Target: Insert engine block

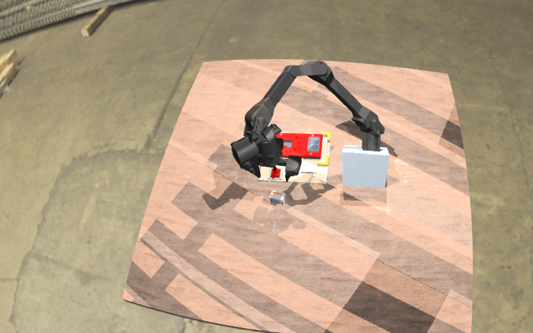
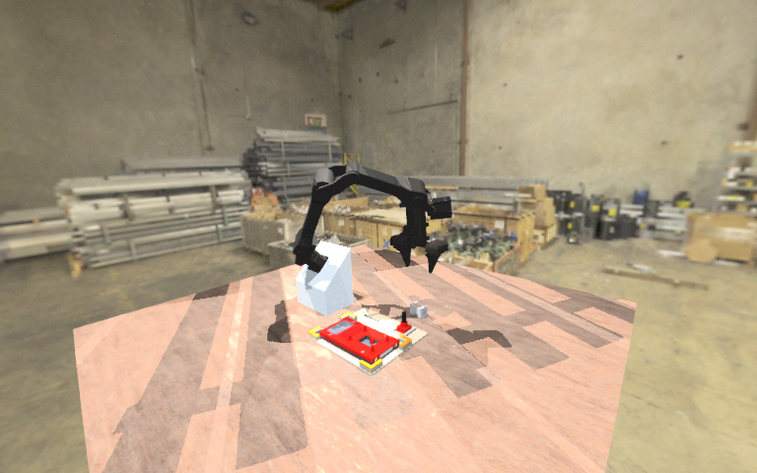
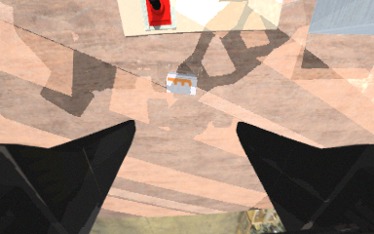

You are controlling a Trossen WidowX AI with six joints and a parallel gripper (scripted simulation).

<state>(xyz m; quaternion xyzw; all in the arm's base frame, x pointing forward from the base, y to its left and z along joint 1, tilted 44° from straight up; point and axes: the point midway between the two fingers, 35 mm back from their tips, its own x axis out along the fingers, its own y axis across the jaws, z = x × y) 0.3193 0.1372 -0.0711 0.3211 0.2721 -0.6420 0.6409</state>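
Right now my gripper tip is 1 cm to the left of the engine block and 14 cm above it. The rest, counted from my gripper tip: beige base plate (2 cm behind, 22 cm to the right, 14 cm below).
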